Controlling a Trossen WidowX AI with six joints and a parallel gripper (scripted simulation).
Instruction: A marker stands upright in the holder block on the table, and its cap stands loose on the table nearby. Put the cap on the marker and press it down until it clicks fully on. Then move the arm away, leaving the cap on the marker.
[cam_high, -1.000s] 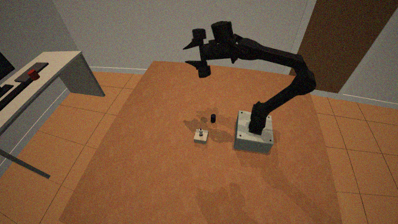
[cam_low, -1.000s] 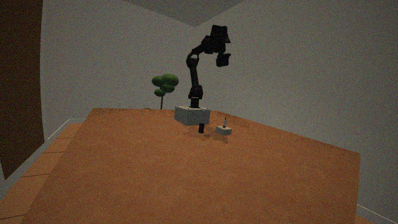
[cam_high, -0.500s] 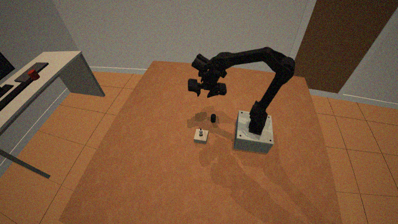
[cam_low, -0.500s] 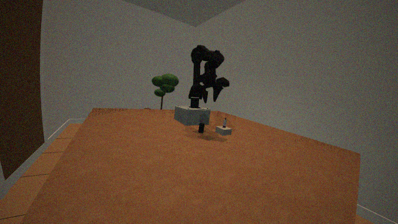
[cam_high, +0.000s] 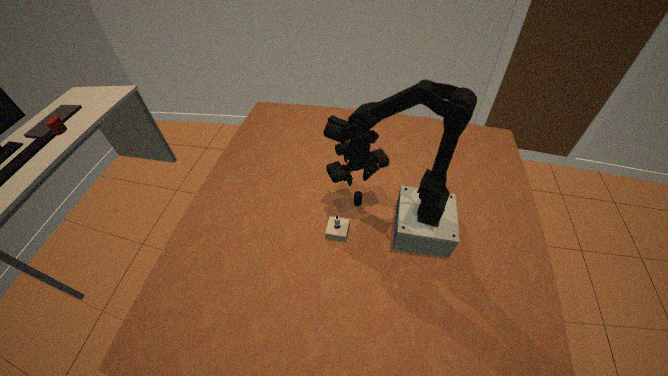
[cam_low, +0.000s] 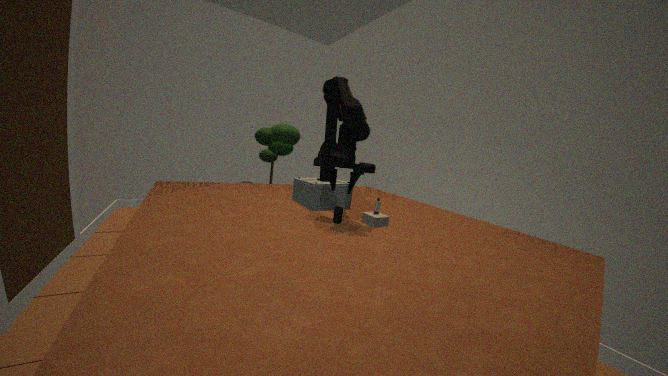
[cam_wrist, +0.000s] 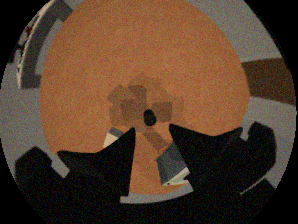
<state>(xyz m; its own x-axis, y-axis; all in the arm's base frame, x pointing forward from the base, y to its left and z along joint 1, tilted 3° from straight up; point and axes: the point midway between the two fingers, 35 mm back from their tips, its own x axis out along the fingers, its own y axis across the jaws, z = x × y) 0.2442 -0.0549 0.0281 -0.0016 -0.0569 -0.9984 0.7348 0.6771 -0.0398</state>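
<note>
Right now the dark cap is 80 mm below my gripper tip, 10 mm to the left of it and 10 mm behind it.
</note>
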